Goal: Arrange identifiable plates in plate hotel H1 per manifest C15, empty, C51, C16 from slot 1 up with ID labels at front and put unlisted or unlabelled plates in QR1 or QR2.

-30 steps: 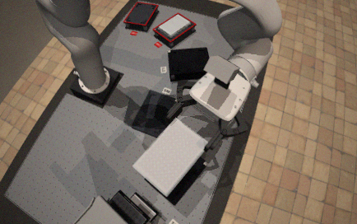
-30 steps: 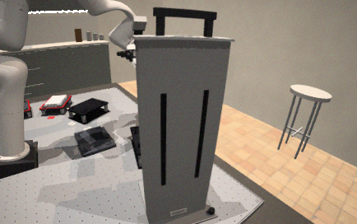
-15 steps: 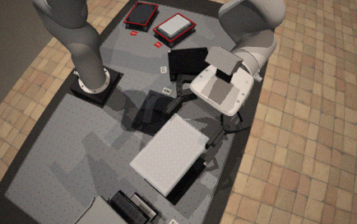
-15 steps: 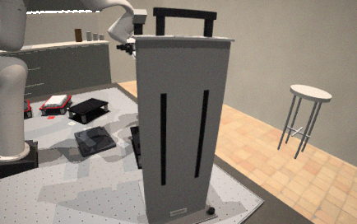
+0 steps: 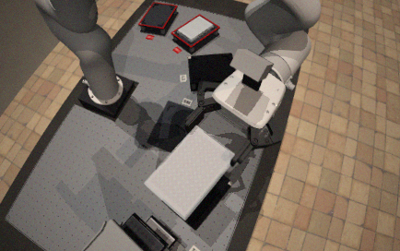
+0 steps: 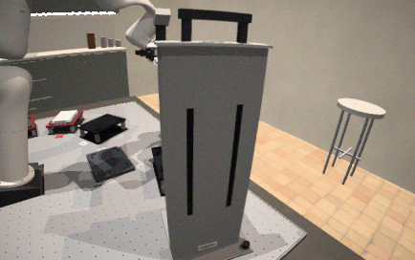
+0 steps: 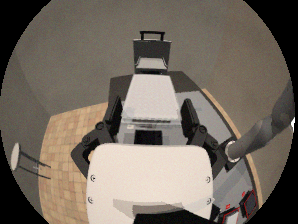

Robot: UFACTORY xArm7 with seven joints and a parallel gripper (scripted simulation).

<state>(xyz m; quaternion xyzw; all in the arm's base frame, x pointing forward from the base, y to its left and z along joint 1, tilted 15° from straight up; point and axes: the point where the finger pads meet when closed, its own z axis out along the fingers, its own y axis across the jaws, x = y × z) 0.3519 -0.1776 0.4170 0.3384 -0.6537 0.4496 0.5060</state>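
Now: the white plate 2 cm behind my hand, 5 cm to the right of it and 2 cm below it. Also, from my hand: H1 deck label (2 cm ahead, 21 cm to the right, 34 cm below); then tall grey tower (12 cm behind, 30 cm to the right, 15 cm below).
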